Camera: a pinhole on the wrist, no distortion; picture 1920 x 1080 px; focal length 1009.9 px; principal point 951.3 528.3 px. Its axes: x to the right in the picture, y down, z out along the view. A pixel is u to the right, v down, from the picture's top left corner.
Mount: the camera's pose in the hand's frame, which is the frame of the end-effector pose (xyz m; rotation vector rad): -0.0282 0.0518 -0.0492 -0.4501 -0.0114 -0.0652
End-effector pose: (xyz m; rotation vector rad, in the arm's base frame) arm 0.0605 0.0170 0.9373 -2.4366 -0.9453 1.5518
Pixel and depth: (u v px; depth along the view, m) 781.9 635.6 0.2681
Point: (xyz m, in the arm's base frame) -0.0236 -0.2214 0.8292
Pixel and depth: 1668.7 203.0 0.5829
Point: -0.2637 -0.0002 0.3292
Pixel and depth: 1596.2 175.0 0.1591
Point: 0.0071 -0.0249 0.7991
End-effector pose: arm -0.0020 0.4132 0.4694 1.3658 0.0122 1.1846
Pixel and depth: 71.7 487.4 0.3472
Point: -0.1266 -0.0386 0.5016
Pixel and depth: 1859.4 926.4 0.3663
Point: 0.0816 0.3730 0.9618
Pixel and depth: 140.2 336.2 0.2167
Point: -0.0747 0.1379 0.4816
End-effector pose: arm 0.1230 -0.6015 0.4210 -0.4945 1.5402 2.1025
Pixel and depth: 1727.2 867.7 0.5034
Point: -0.4118 -0.3135 0.6301
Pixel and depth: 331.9 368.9 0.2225
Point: 0.1856 -0.5051 0.6588
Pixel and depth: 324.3 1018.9 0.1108
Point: 0.1110 -0.6307 0.5986
